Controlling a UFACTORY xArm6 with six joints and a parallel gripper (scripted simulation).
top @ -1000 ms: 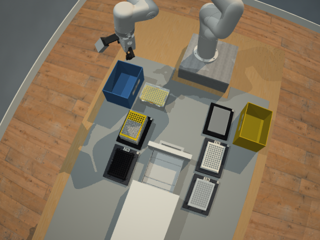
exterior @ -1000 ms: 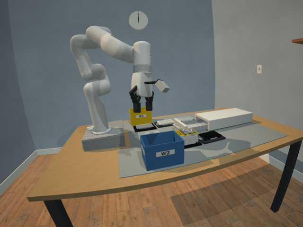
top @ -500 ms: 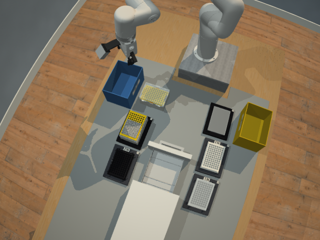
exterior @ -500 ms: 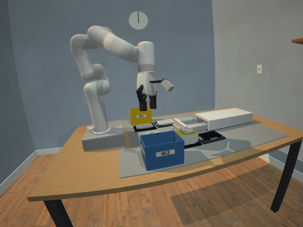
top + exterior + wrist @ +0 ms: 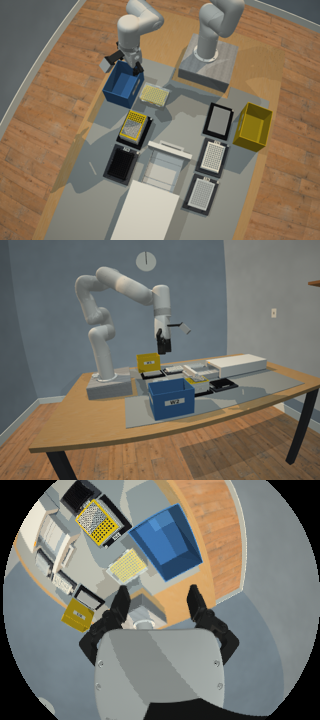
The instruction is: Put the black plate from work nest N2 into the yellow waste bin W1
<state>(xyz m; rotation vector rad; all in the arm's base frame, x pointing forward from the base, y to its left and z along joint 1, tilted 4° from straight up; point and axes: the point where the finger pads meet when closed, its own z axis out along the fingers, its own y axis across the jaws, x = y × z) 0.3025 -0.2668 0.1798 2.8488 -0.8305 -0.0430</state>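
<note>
The black plate is 360 mm ahead of my hand, 240 mm below it and 60 mm to the left of it. Also, from my hand: yellow-topped tip box: 210 mm below, 170 mm ahead, 60 mm to the left; work nest N2: 360 mm ahead, 260 mm below, 60 mm to the left; blue bin W2: 220 mm below, 50 mm to the right.
</note>
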